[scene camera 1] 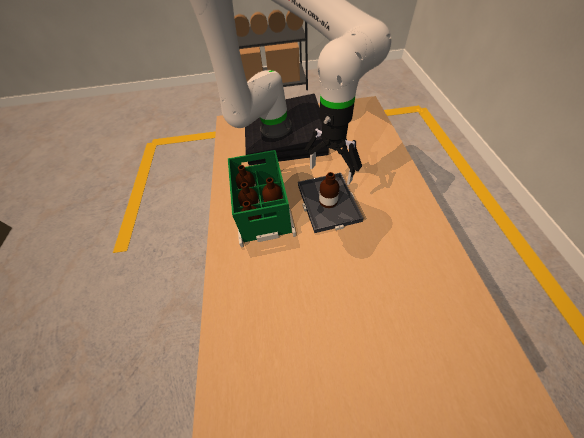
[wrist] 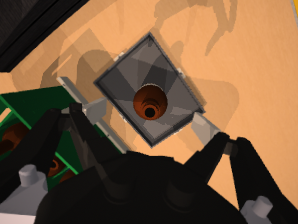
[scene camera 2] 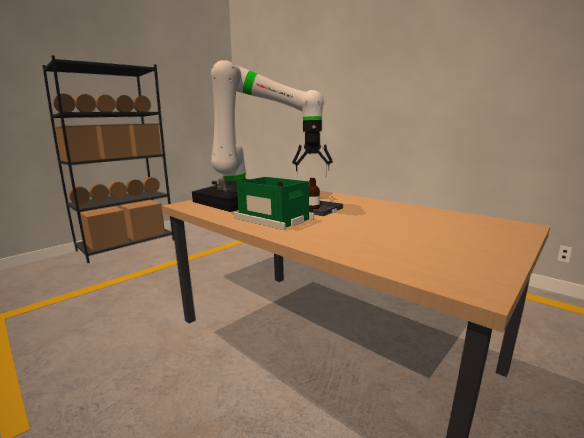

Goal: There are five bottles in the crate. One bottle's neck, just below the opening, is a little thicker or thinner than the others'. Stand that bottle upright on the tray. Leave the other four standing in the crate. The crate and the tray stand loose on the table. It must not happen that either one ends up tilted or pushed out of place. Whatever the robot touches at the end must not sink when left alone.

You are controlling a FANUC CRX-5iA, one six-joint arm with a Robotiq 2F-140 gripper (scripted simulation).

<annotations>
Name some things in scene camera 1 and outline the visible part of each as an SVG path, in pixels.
The gripper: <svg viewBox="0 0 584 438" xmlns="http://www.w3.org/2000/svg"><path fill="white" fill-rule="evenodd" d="M322 122L322 131L317 127L313 131L311 140L305 147L305 151L308 151L310 154L310 169L313 169L316 165L316 151L324 146L337 150L350 169L347 185L349 185L353 180L355 170L359 171L362 167L356 148L356 140L347 140L348 124L333 127ZM321 136L323 141L312 148L311 146L317 137Z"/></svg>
A dark grey tray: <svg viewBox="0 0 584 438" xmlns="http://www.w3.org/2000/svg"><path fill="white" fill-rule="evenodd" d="M341 172L334 174L335 180L339 183L338 203L333 208L325 208L319 203L320 184L326 179L326 176L298 182L314 233L335 229L335 226L339 225L347 226L363 222L364 218Z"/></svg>
</annotations>
